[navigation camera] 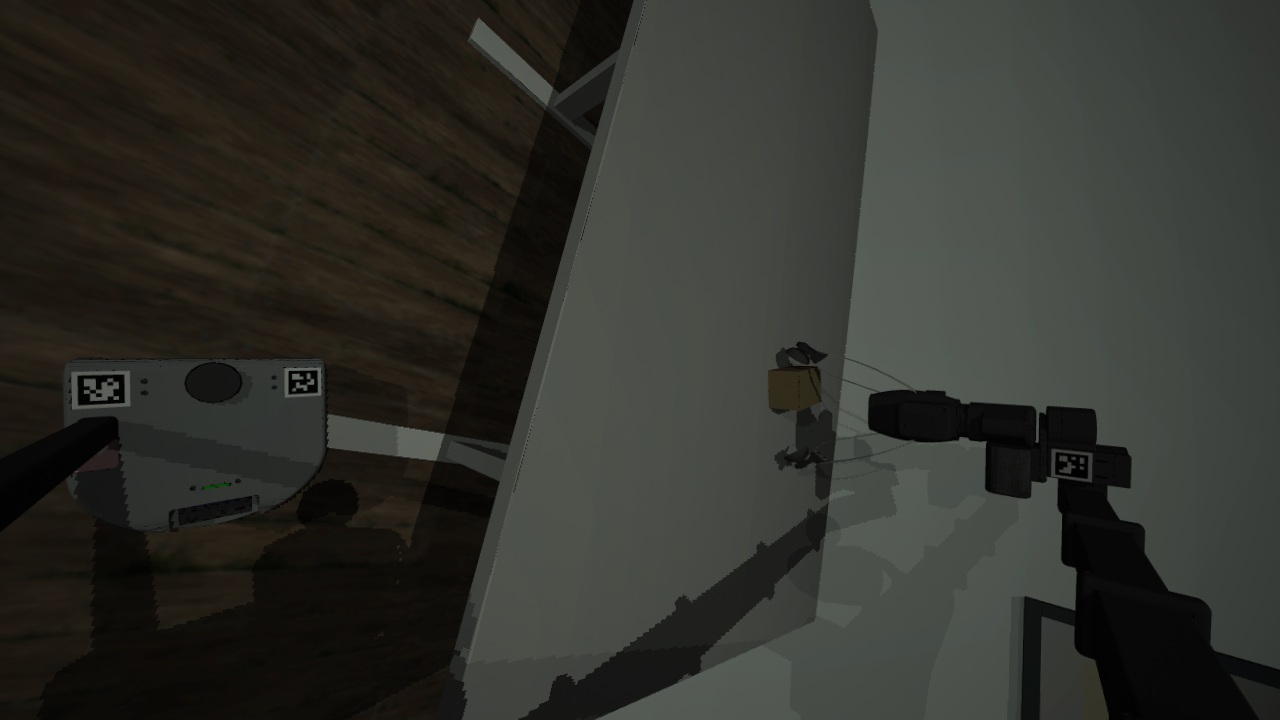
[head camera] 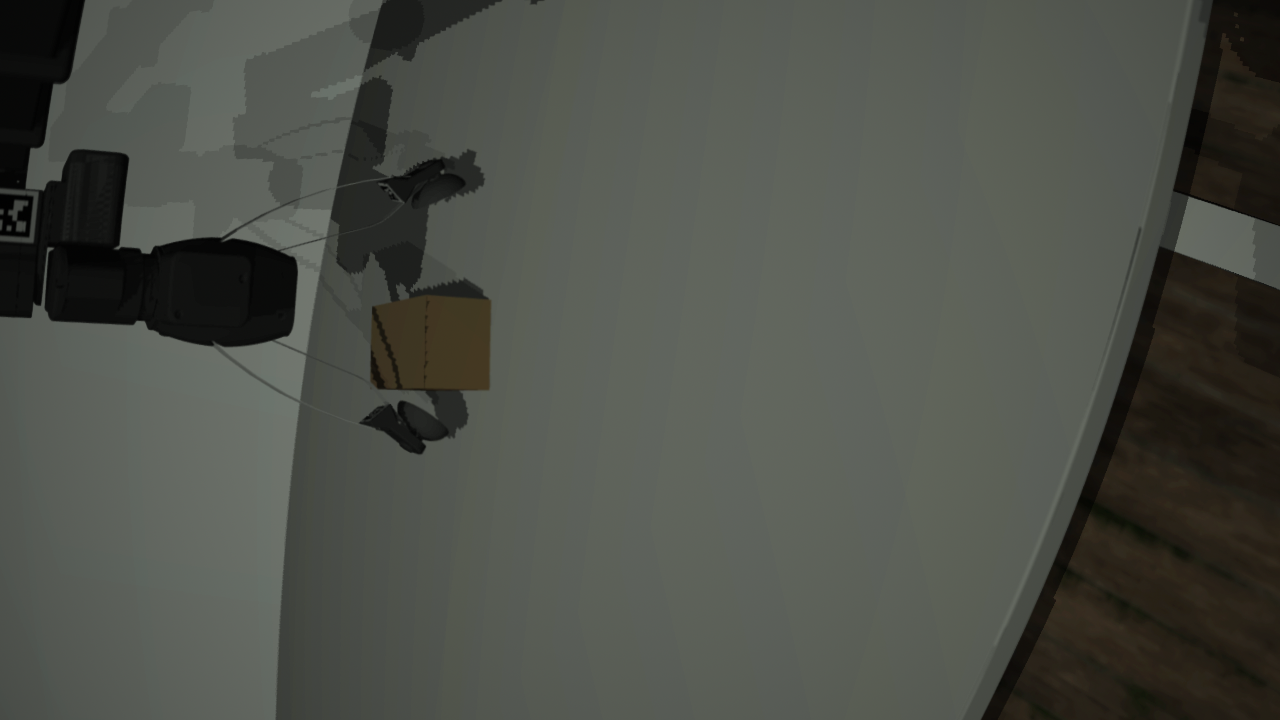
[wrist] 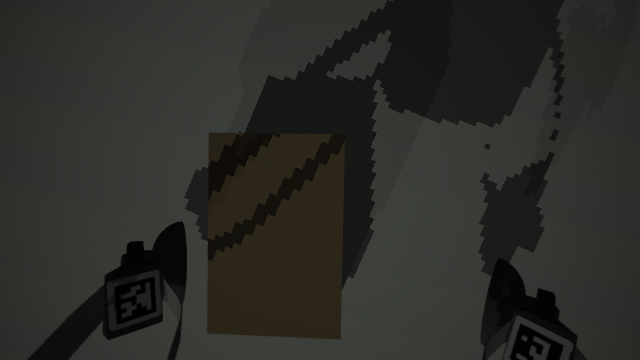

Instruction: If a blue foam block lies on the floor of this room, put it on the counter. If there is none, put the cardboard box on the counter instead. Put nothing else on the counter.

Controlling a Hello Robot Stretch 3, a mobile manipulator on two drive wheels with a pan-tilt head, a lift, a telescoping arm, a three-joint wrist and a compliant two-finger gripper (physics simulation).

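Observation:
The cardboard box [head camera: 456, 344] [navigation camera: 792, 389] [wrist: 275, 225] is a small tan block. It rests on a broad pale top [head camera: 760, 358] [navigation camera: 680, 268] [wrist: 75, 150] above the floor, near its edge by the wall. My gripper [head camera: 427, 304] [navigation camera: 795, 406] [wrist: 333, 267] is open over it, with nothing gripped. In the wrist view the box shows between the two fingers, much closer to the left finger and apart from it. How high the fingertips are above the top is hard to tell. A blue foam block does not show in these views.
A pale wall [navigation camera: 1074, 223] stands along the far side of the top. My base [navigation camera: 223, 438] is on the brown wooden floor [head camera: 1190, 537] [navigation camera: 268, 179] at the other side. Pale bars [head camera: 1221, 237] [navigation camera: 510, 62] show low beside the top. A dark frame [navigation camera: 1031, 662] is near the arm.

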